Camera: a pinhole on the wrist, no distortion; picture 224 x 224 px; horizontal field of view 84.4 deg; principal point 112.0 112.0 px. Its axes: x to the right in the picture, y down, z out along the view. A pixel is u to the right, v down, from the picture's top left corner.
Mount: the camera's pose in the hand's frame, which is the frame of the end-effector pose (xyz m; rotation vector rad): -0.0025 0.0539 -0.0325 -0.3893 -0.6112 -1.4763
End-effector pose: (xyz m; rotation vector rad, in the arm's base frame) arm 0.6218 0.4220 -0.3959 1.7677 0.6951 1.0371
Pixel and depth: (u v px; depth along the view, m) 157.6 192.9 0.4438
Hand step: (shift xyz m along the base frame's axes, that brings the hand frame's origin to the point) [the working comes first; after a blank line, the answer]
In the camera's frame: 0.1638 0.2907 0.4438

0.5047 -0.1035 0.1755
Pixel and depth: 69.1 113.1 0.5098
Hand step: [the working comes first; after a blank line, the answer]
In the camera's frame: -0.1771 0.0045 0.5098

0.2058 -0.3699 0.3808
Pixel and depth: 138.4 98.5 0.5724
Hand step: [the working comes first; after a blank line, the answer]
In the camera's frame: 0.1223 -0.0626 0.5724

0.3586 -0.4477 0.1188
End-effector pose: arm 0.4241 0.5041 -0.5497 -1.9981 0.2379 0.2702
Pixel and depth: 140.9 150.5 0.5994
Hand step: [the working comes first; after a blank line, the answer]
In the camera's frame: 0.1402 0.1868 0.5994

-0.0444 0.3598 -0.5253
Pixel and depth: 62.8 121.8 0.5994
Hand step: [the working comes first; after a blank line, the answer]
In the camera's frame: -0.2388 0.0476 0.5994

-0.2343 0.0212 -0.6362
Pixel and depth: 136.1 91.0 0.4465
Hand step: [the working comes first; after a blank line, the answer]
In the camera's frame: 0.0871 -0.0759 0.4465

-0.2362 0.2325 -0.3197
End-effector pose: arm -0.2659 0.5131 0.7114 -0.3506 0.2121 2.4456
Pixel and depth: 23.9 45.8 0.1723
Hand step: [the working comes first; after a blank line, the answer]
In the camera's frame: -0.1229 -0.0923 0.1723

-0.0714 -0.2560 0.0692
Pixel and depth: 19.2 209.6 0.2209
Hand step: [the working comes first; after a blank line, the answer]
In the camera's frame: -0.1660 0.1745 0.2209

-0.3267 -0.1591 0.0397
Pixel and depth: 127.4 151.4 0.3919
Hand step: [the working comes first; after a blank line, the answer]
In the camera's frame: 0.0489 0.1250 0.3919

-0.2735 -0.0849 0.3034
